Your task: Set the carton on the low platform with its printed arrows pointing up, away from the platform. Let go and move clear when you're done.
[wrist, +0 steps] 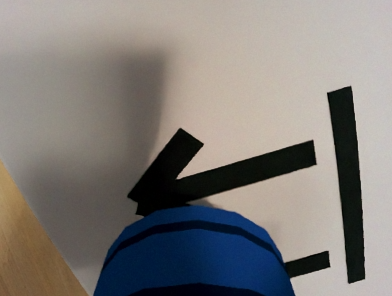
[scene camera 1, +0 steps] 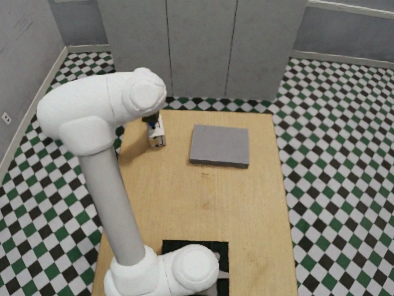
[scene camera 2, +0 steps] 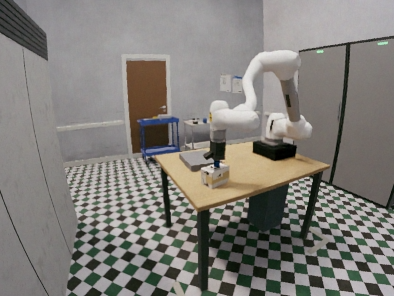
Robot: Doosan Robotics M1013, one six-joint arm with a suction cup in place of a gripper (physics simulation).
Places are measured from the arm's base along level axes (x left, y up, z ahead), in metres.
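Pixels of known places: hand, its tool point: (wrist: 194, 278) (scene camera 1: 152, 123) (scene camera 2: 216, 165); arm's base, origin of its link: (scene camera 2: 273, 143).
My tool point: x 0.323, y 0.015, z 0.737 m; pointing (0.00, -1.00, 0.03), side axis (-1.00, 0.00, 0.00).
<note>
For each thing: its top centre in the pictures, then the offset to it from my tool point. Level surfaces: height alone.
- carton, centre of its top: (wrist: 241, 235) (scene camera 1: 154, 125) (scene camera 2: 215, 167) dx -0.011, dy -0.012, dz +0.001 m
- low platform, centre of its top: (scene camera 1: 220, 142) (scene camera 2: 199, 156) dx -0.386, dy -0.067, dz -0.038 m
- wooden table, height of its surface: dy -0.114 m
The carton (scene camera 1: 157, 133) (scene camera 2: 215, 177) (wrist: 260, 90) is a small white box with tan and black marks. It rests on the table, to the left of the platform in scene camera 1. In the wrist view a black arrow lies flat across its upper face, so this arrow points sideways, not up. My blue suction cup (scene camera 1: 153, 123) (scene camera 2: 217, 164) (wrist: 197, 250) is at the carton's upper face, touching it or very nearly; it hides part of the print. Whether suction holds cannot be seen. The low platform (scene camera 1: 220, 145) (scene camera 2: 191, 159) is a flat grey slab with nothing on it.
The wooden table (scene camera 1: 250, 210) (scene camera 2: 260, 177) carries the carton, the platform and the arm's black base (scene camera 2: 274, 150). Tall grey cabinets (scene camera 1: 200, 50) stand beyond the table's far edge. A blue cart (scene camera 2: 159, 120) stands on the floor behind.
</note>
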